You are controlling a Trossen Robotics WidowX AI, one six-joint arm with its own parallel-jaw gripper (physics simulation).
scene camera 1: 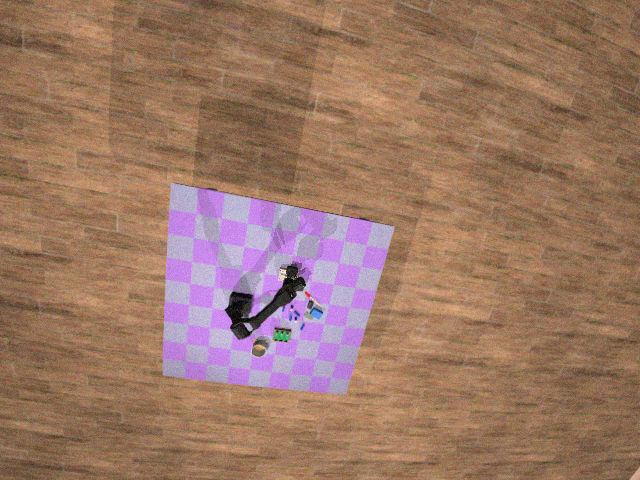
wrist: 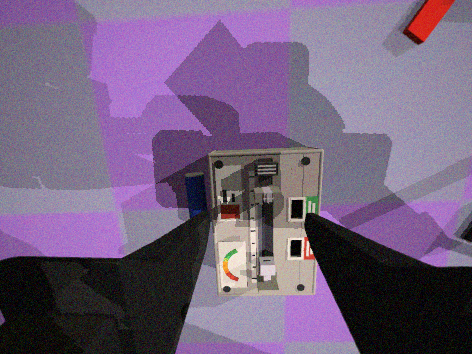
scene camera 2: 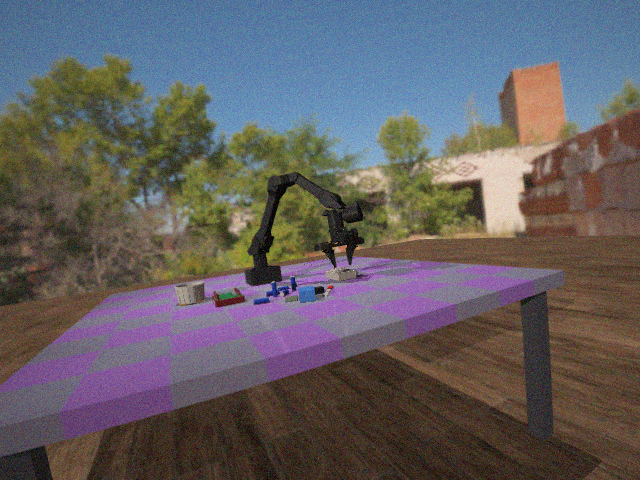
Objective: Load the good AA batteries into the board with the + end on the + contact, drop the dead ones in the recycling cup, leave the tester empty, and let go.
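Frame: origin at the arm's base, x ahead, y left, z up, level; centimetres.
Where they show: gripper, fingertip midpoint: [scene camera 1: 290, 276] [wrist: 257, 218] [scene camera 2: 343, 266]; arm's base, origin of the base link: [scene camera 1: 237, 306] [scene camera 2: 261, 267].
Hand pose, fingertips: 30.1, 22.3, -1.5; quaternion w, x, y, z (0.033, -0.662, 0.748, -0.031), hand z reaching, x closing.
Note:
Things, the pixels of their centre, and the offset from my fingertips, as dx, dy, dz.
- pale tester, body centre: [wrist: 264, 225] [scene camera 2: 340, 272] [scene camera 1: 288, 275] -1.7, -0.6, -2.3
- blue battery, body centre: [wrist: 197, 205] +0.1, +4.4, -3.1
- green battery board, body centre: [scene camera 2: 227, 296] [scene camera 1: 281, 335] -1.4, -43.5, -2.6
- recycling cup, body centre: [scene camera 2: 191, 297] [scene camera 1: 259, 346] -15.0, -53.3, -2.9
- upright battery, body centre: [scene camera 2: 274, 288] +6.3, -30.1, -1.9
- lying battery, body centre: [scene camera 2: 262, 300] +11.6, -36.3, -3.7
- bright blue block, body centre: [scene camera 2: 306, 293] [scene camera 1: 316, 313] +19.1, -25.0, -2.9
- dark piece, body centre: [scene camera 2: 315, 290] [scene camera 1: 310, 304] +14.4, -19.8, -3.5
- red bar, body centre: [scene camera 2: 327, 290] [scene camera 1: 313, 299] +15.9, -16.2, -4.0
The pale tester [scene camera 1: 282, 273] [scene camera 2: 341, 275] [wrist: 285, 232] lies flat under my gripper [scene camera 2: 342, 265] [wrist: 257, 218], which is open, with its fingers at either side and no battery between them. The tester's middle channel holds no battery. A blue battery [wrist: 195, 194] lies on the table along the tester's left side in the wrist view, partly hidden by the left finger. The green battery board [scene camera 1: 281, 334] [scene camera 2: 228, 298] stands beside the recycling cup [scene camera 1: 260, 347] [scene camera 2: 190, 292]. Several blue batteries, among them an upright battery [scene camera 2: 273, 288] and a lying battery [scene camera 2: 262, 300], are near the board. Their + ends are too small to tell.
A bright blue block [scene camera 1: 316, 313] [scene camera 2: 307, 294] stands past the loose batteries, with a dark piece [scene camera 1: 310, 304] [scene camera 2: 319, 290] beside it. A red bar [scene camera 1: 308, 294] [scene camera 2: 329, 287] [wrist: 430, 20] lies between that group and the tester.

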